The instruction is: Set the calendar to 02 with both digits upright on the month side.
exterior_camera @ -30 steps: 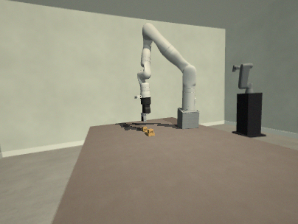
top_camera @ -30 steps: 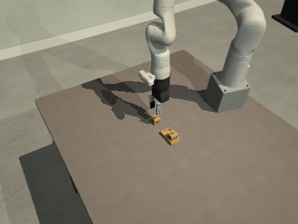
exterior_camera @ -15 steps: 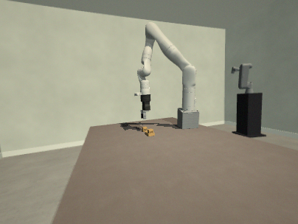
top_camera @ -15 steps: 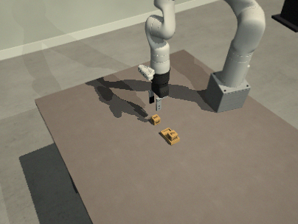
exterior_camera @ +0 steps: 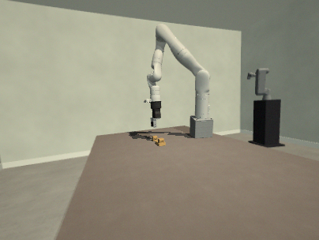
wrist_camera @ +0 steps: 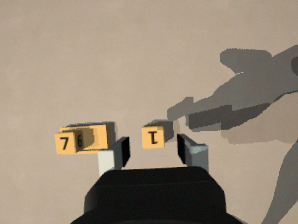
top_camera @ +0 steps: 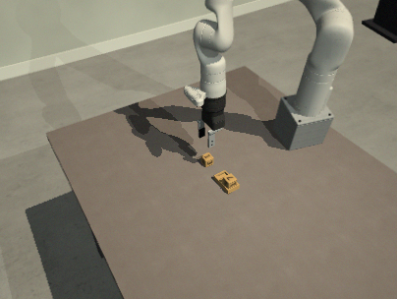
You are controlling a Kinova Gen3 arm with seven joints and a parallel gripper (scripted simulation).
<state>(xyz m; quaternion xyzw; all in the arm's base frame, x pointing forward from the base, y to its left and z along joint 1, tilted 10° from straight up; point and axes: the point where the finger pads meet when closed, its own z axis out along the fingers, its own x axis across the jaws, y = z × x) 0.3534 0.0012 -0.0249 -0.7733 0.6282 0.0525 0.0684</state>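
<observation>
Right now the orange cube is 100 mm below my hand. From my hand the other things lie so: tray 110 mm to the left, 110 mm below, 30 mm behind.
</observation>
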